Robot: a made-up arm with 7 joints.
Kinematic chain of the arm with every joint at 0, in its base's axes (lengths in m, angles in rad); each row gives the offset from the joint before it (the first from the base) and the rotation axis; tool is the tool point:
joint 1: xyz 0 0.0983 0 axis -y
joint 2: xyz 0 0.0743 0 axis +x
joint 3: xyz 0 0 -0.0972 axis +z
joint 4: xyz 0 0 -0.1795 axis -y
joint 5: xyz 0 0 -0.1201 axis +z
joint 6: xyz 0 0 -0.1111 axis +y
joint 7: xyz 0 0 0 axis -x
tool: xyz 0 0 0
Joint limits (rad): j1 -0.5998..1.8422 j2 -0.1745..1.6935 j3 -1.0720..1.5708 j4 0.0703..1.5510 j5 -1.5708..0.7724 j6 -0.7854..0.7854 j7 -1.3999..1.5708
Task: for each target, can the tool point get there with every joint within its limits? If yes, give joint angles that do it. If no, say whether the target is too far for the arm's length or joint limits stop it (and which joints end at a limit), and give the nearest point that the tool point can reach.
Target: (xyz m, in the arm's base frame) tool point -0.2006 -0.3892 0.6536
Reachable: no: too far | nearest point 0.1944 -0.0200 0.2402 | short by 0.681 m
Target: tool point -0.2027 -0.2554 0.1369
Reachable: no: joint limits stop it (at a limit: joint 1, joint 2, joint 3, joint 4) | nearest point 0.2033 -0.0761 0.1713 | short by 0.445 m
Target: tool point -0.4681 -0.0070 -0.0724
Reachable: no: joint limits stop it (at a limit: joint 1, joint 2, joint 3, joint 4) | nearest point -0.2742 0.0705 -0.4148 | short by 0.401 m
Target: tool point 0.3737 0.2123 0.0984
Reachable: yes | joints 1.3922 0.5816 -0.7730 1.4065 -0.4997 -0.5153 -0.3944
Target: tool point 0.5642 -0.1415 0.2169
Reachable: no: too far | nearest point 0.4244 -0.0111 0.1631 | short by 0.199 m
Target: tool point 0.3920 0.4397 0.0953
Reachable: yes | joints 1.4786 0.5452 0.2286 0.6206 0.1462 0.6196 0.5783
